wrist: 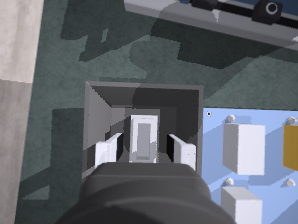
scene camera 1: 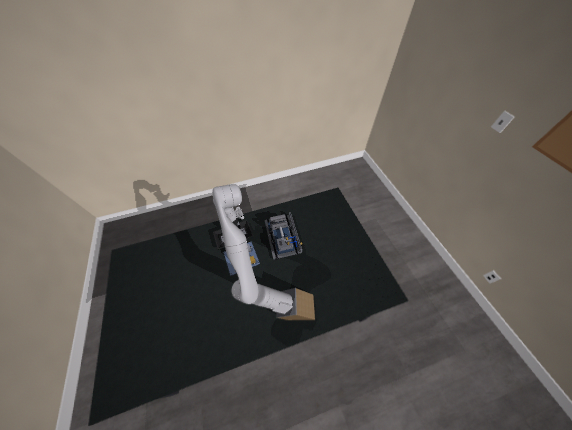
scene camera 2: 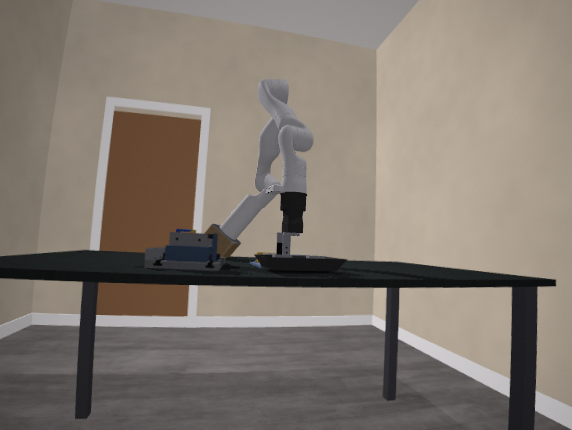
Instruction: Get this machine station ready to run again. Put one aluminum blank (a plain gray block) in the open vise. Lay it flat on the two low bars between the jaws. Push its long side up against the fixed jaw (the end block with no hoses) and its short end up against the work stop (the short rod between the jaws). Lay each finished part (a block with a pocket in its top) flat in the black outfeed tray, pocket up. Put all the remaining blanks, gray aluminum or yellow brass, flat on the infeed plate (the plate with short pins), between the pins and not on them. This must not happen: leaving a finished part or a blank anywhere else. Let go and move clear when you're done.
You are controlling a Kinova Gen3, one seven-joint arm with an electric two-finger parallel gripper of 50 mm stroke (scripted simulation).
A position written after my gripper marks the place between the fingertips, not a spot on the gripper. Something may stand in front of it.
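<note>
Through scene camera 2 I see my gripper (scene camera 2: 282,255). The wrist view gives me my gripper (wrist: 145,143) as well, and there I can also see a finished part (wrist: 143,135).
</note>
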